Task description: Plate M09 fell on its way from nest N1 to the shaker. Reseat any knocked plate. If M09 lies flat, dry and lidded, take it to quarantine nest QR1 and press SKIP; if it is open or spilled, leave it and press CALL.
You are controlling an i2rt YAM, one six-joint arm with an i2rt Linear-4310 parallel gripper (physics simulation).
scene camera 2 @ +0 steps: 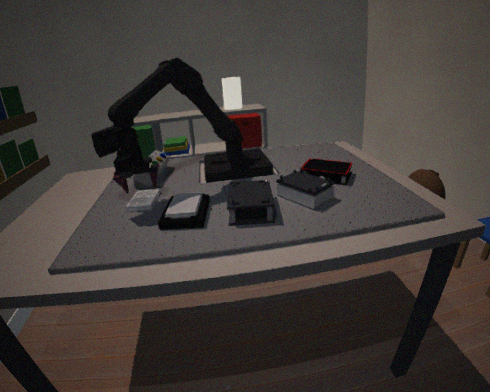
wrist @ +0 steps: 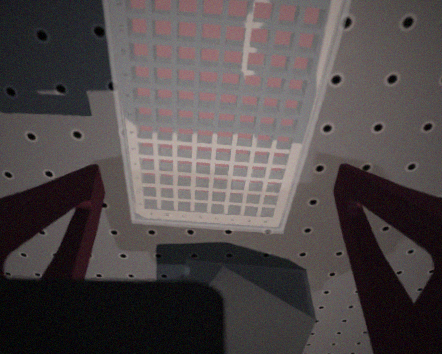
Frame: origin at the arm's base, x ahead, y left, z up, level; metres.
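Seen in the pictures: gripper, between the fingertips: (scene camera 2: 141, 190) (wrist: 219, 177); arm's base, origin of its link: (scene camera 2: 235, 159).
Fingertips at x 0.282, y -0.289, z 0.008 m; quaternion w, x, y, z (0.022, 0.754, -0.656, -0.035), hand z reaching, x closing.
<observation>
Pixels of each thing's top centre, then the offset from my fingertips to it. "spot": a spot on its surface instead. Level surfaces: height alone.
- white plate, centre of its top: (scene camera 2: 184, 202) 0.000 m up, 0.104 m ahead, 0.171 m left
- red-rimmed black nest, centre of its top: (scene camera 2: 327, 164) 0.006 m up, 0.136 m back, 0.627 m left
- grey button box, centre of its top: (scene camera 2: 151, 157) 0.046 m up, 0.219 m back, 0.035 m right
- light grey box with a dark top, a spot on its surface: (scene camera 2: 306, 189) spot: 0.017 m up, 0.091 m ahead, 0.516 m left
- perforated board, height of its surface: 0.038 m down
A white plate with a grid of pinkish-red wells (scene camera 2: 143, 200) (wrist: 210, 100), apparently M09, lies flat on the perforated board. Its rim looks clear and lid-like, and no liquid shows around it. My gripper (scene camera 2: 140, 188) (wrist: 219, 177) is open and empty, low over the plate's end nearer the button box, with one finger out to each side. Another white plate (scene camera 2: 185, 205) rests in a black nest (scene camera 2: 182, 224) and looks slightly askew; its seating is unclear. A red-rimmed black nest (scene camera 2: 327, 167) stands at the back right. Nest labels are unreadable.
The grey button box (scene camera 2: 145, 179) (wrist: 267, 315) stands close behind the plate, partly hidden by the gripper. A dark raised stand (scene camera 2: 250, 194) is at centre. A light grey box with a dark top (scene camera 2: 306, 189) stands right of it. The perforated board (scene camera 2: 125, 250) covers much of the table.
</observation>
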